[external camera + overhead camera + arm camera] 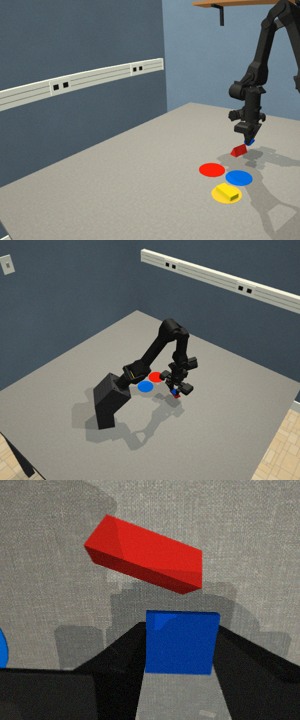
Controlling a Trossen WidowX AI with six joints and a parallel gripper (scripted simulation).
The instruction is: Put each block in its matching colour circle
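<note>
Now: hand 180 mm to the right of the blue circle, 80 mm above it and 10 mm past it. The rest, counted from my hand: red block 70 mm below, 30 mm ahead, 10 mm to the left; red circle 170 mm to the left, 90 mm ahead, 80 mm below; blue block 30 mm below.
</note>
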